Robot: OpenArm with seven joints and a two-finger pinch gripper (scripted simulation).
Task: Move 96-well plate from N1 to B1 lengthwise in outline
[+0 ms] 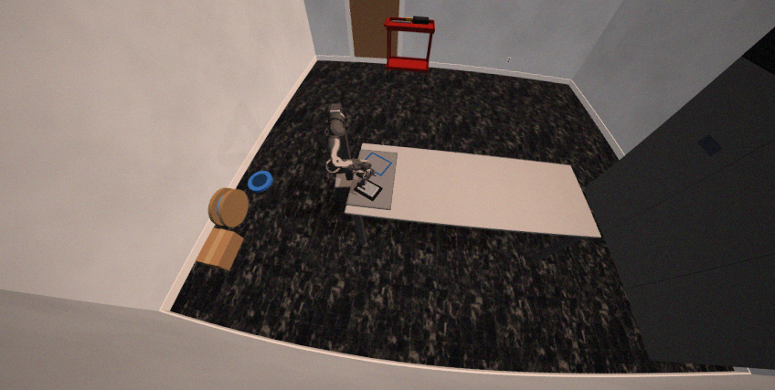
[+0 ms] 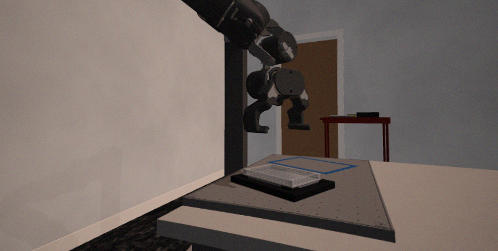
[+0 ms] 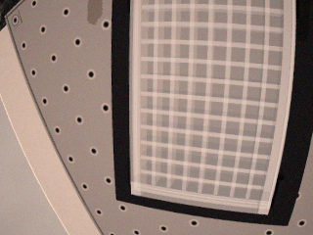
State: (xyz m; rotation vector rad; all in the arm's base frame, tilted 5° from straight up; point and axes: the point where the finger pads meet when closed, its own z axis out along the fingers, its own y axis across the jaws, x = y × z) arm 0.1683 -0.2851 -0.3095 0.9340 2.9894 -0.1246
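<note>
Right now the clear 96-well plate is 8 cm below my hand. The rest, counted from my hand: black plate nest: 10 cm below.
</note>
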